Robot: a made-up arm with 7 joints. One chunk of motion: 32 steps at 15 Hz.
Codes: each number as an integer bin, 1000 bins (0 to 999) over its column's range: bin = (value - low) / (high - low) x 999, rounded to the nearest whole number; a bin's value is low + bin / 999 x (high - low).
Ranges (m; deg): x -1.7..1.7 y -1.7..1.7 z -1.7..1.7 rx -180..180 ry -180..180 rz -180..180
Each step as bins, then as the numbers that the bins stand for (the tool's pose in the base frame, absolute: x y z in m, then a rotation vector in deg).
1 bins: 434 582 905 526 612 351
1 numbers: -0.2229 0.2808 1.3801 9.55 40.54 -53.51
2 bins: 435 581 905 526 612 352
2 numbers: -0.2195 0.2774 1.3801 9.55 40.54 -53.15
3 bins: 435 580 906 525 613 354
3 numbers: -0.2195 0.2740 1.3835 9.19 40.90 -52.43
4 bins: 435 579 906 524 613 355
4 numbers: -0.2195 0.2706 1.3835 8.83 40.90 -52.07
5 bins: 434 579 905 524 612 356
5 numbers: -0.2229 0.2706 1.3801 8.83 40.54 -51.71
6 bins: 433 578 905 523 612 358
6 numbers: -0.2263 0.2672 1.3801 8.47 40.54 -50.99
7 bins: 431 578 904 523 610 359
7 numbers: -0.2331 0.2672 1.3767 8.47 39.82 -50.63
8 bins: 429 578 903 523 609 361
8 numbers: -0.2399 0.2672 1.3733 8.47 39.46 -49.91
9 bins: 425 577 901 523 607 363
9 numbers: -0.2536 0.2638 1.3665 8.47 38.74 -49.19
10 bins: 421 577 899 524 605 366
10 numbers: -0.2672 0.2638 1.3597 8.83 38.02 -48.11
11 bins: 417 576 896 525 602 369
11 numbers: -0.2808 0.2604 1.3494 9.19 36.94 -47.03
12 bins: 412 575 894 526 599 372
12 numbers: -0.2978 0.2570 1.3426 9.55 35.86 -45.95
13 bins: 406 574 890 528 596 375
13 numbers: -0.3182 0.2536 1.3290 10.27 34.77 -44.86
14 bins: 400 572 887 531 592 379
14 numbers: -0.3386 0.2467 1.3188 11.35 33.33 -43.42
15 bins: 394 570 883 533 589 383
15 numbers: -0.3591 0.2399 1.3052 12.07 32.25 -41.98
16 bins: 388 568 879 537 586 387
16 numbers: -0.3795 0.2331 1.2916 13.51 31.17 -40.54
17 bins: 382 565 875 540 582 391
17 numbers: -0.3999 0.2229 1.2780 14.59 29.73 -39.10
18 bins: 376 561 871 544 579 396
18 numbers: -0.4203 0.2093 1.2644 16.04 28.65 -37.30
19 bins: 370 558 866 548 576 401
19 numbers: -0.4407 0.1991 1.2473 17.48 27.57 -35.50
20 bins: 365 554 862 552 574 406
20 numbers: -0.4578 0.1855 1.2337 18.92 26.85 -33.69
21 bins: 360 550 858 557 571 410
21 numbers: -0.4748 0.1719 1.2201 20.72 25.77 -32.25
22 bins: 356 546 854 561 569 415
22 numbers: -0.4884 0.1583 1.2065 22.16 25.05 -30.45
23 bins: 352 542 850 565 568 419
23 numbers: -0.5020 0.1446 1.1929 23.60 24.68 -29.01
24 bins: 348 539 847 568 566 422
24 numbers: -0.5156 0.1344 1.1827 24.68 23.96 -27.93
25 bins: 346 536 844 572 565 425
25 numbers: -0.5224 0.1242 1.1725 26.13 23.60 -26.85
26 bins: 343 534 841 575 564 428
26 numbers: -0.5326 0.1174 1.1623 27.21 23.24 -25.77
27 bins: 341 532 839 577 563 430
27 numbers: -0.5394 0.1106 1.1555 27.93 22.88 -25.05
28 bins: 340 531 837 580 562 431
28 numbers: -0.5428 0.1072 1.1486 29.01 22.52 -24.68
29 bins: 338 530 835 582 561 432
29 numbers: -0.5496 0.1038 1.1418 29.73 22.16 -24.32
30 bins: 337 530 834 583 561 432
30 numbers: -0.5531 0.1038 1.1384 30.09 22.16 -24.32
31 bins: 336 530 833 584 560 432
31 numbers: -0.5565 0.1038 1.1350 30.45 21.80 -24.32
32 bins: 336 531 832 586 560 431
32 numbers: -0.5565 0.1072 1.1316 31.17 21.80 -24.68
